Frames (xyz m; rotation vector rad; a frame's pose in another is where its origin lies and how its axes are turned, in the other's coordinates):
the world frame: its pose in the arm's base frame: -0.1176 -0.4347 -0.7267 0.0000 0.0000 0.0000
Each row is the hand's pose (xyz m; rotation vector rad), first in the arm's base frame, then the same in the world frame.
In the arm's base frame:
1: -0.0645 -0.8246 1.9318 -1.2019 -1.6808 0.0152
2: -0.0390 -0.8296 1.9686 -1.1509 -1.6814 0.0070
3: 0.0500 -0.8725 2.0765 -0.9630 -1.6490 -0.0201
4: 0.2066 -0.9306 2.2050 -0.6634 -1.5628 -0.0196
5: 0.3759 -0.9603 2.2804 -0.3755 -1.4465 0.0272
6: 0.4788 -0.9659 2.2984 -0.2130 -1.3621 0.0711
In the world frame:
1: 0.0531 -0.3899 2.6585 -1.2019 -1.6808 0.0152
2: 0.0786 -0.3949 2.6953 -1.1509 -1.6814 0.0070
3: 0.1676 -0.4378 2.8032 -0.9630 -1.6490 -0.0201
4: 0.3242 -0.4959 2.9317 -0.6634 -1.5628 -0.0196
5: 0.4935 -0.5256 3.0071 -0.3755 -1.4465 0.0272
6: 0.5964 -0.5312 3.0251 -0.2130 -1.3621 0.0711

